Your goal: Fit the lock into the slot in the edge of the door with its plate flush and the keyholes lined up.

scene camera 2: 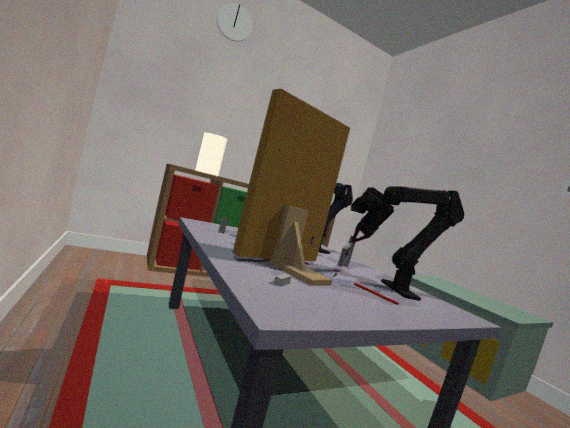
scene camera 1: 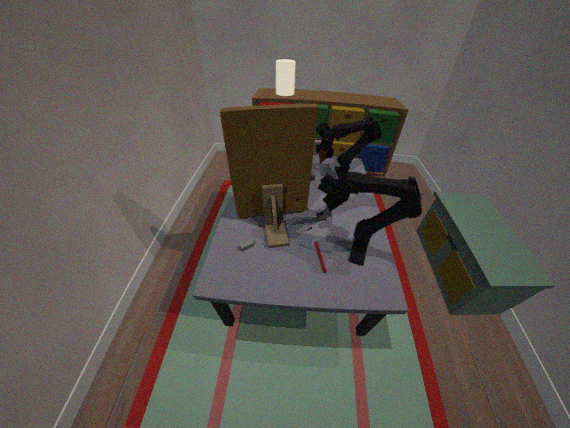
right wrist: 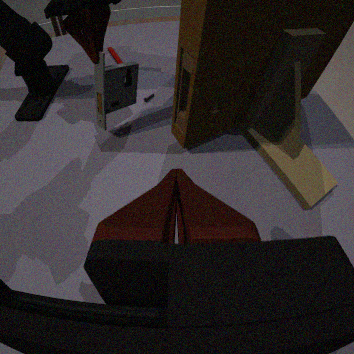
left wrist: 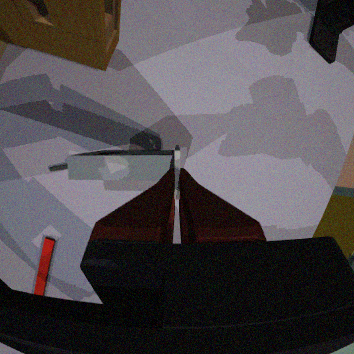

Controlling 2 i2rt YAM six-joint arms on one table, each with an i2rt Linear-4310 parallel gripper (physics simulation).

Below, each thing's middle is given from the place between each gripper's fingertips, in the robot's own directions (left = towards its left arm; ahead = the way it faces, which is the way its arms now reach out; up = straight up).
Right now the grey lock [left wrist: 126,164] is 26 cm to the left of my right hand, 12 cm below it and 2 cm behind it. The rest, counted from my right hand: brown door [scene camera 2: 300,152] (25 cm ahead, 21 cm to the left, 9 cm above).
Right now my left hand is 2 cm short of the grey lock and 5 cm above it. From my left hand the other things lie so: brown door: 29 cm ahead, 5 cm to the right, 16 cm above.
